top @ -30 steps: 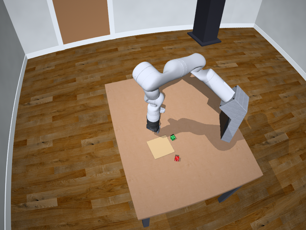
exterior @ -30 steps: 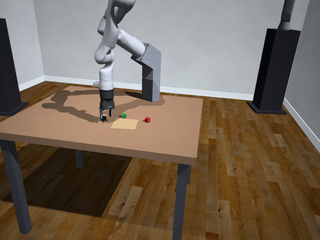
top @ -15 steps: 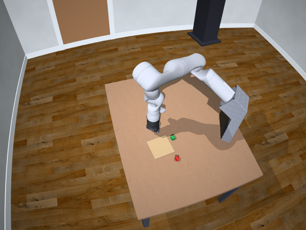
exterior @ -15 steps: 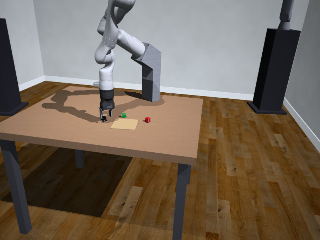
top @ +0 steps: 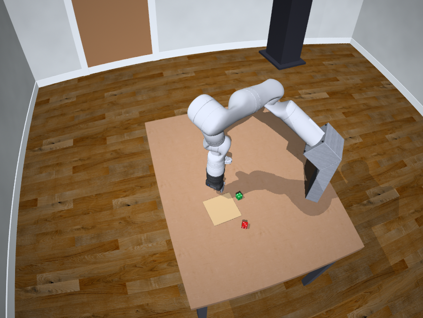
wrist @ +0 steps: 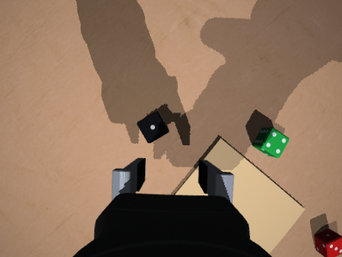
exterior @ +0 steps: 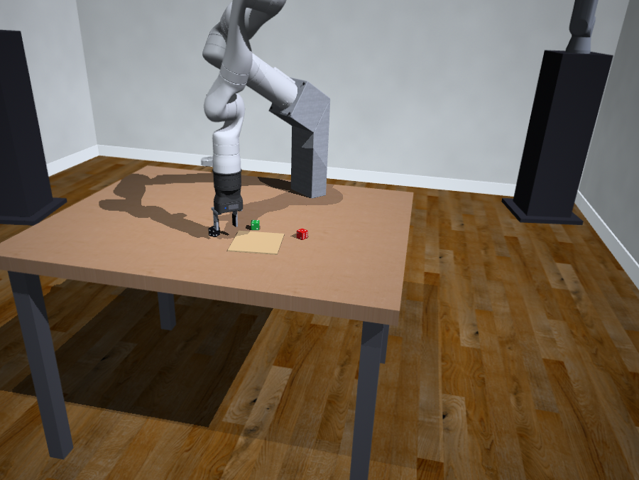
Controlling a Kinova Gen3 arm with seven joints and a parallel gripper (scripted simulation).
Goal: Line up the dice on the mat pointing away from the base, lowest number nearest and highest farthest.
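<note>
Right now the green die is 8 cm behind my hand, 7 cm to the left of it and 4 cm below it. Round my hand: tan mat (2 cm ahead, 9 cm to the left, 5 cm below); then red die (3 cm behind, 22 cm to the left, 4 cm below); then black die (2 cm behind, 4 cm to the right, 4 cm below).
</note>
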